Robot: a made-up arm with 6 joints.
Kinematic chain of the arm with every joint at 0, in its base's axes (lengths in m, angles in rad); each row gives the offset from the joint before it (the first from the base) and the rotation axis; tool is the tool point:
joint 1: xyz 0 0 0.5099 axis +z
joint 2: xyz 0 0 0 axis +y
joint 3: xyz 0 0 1.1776 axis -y
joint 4: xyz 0 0 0 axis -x
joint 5: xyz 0.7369 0 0 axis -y
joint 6: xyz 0 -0.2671 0 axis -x
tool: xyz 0 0 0
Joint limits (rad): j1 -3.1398..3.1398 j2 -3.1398..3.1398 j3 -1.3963..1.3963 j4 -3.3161..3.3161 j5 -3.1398..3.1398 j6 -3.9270..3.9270
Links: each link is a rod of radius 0.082 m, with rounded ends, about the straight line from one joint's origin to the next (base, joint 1, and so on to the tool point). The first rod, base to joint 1, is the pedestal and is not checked.
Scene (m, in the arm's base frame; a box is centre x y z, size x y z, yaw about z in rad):
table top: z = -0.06
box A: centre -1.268 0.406 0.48 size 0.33 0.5 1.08 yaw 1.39
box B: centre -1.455 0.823 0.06 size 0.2 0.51 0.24 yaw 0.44
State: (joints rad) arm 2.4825 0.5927 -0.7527 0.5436 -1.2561 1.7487
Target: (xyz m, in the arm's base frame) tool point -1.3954 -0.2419 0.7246
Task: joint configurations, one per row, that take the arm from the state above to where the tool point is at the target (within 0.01 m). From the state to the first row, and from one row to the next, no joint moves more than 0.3 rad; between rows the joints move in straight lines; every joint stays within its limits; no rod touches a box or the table.
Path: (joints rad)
1: 2.6140 0.6122 -0.8171 0.6957 -1.1518 1.5025
2: 2.7454 0.6318 -0.8816 0.8477 -1.0476 1.2562
3: 2.8769 0.6513 -0.9460 0.9998 -0.9433 1.0100
4: 3.0083 0.6708 -1.0105 1.1518 -0.8391 0.7638
5: 3.1398 0.6903 -1.0749 1.3039 -0.7348 0.5175
6: 3.1398 0.7111 -0.9755 1.4297 -0.6366 0.7840
7: 3.1398 0.7319 -0.8760 1.5556 -0.5383 1.0506
8: 3.1398 0.7526 -0.7766 1.6814 -0.4401 1.3171
9: 3.1398 0.7734 -0.6772 1.8072 -0.3418 1.5836
10: 3.1398 0.7942 -0.5777 1.9331 -0.2436 1.8501
11: 3.1398 0.8113 -0.4624 2.1314 -0.4967 1.8248
12: 3.1398 0.8283 -0.3470 2.3297 -0.7499 1.7994
13: 3.1398 0.8454 -0.2317 2.5280 -1.0030 1.7741
14: 3.1398 0.8625 -0.1163 2.7263 -1.2561 1.7487

